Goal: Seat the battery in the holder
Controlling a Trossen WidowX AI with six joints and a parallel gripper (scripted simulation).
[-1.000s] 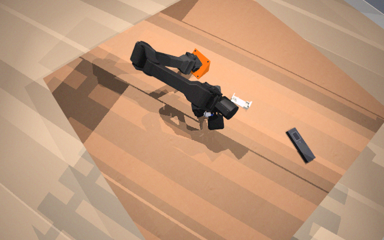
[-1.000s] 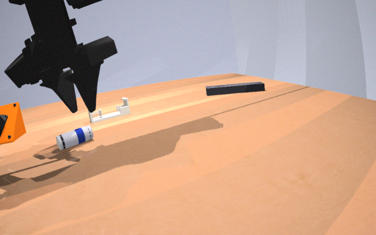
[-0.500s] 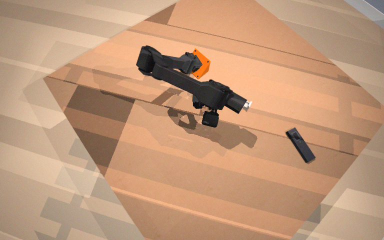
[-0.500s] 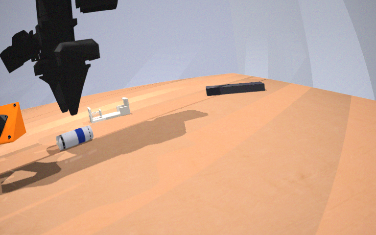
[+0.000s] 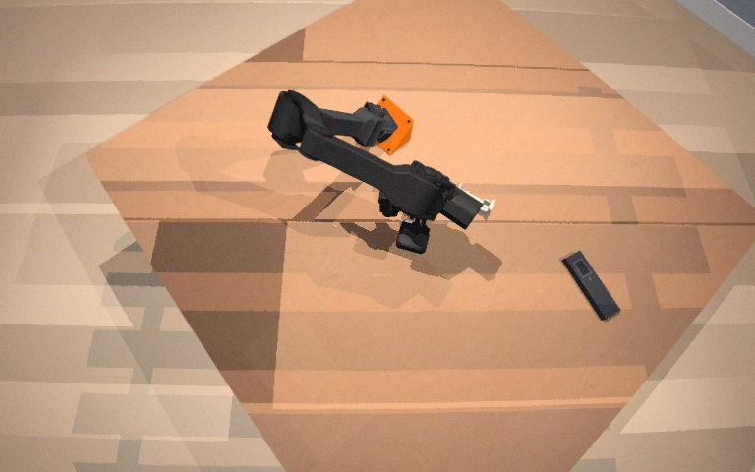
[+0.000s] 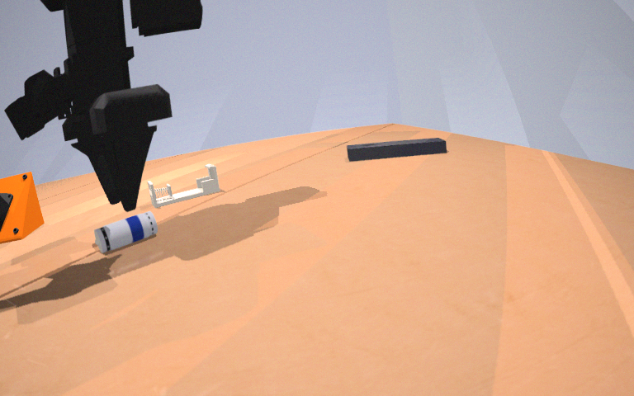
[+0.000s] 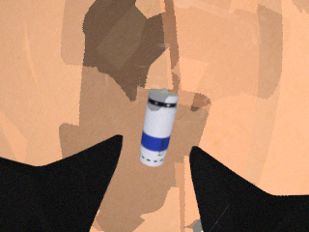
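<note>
My gripper tip is now 2 cm above the battery. From my gripper tip the other things lie so: black bar (34 cm ahead, 27 cm to the left, 2 cm below).
</note>
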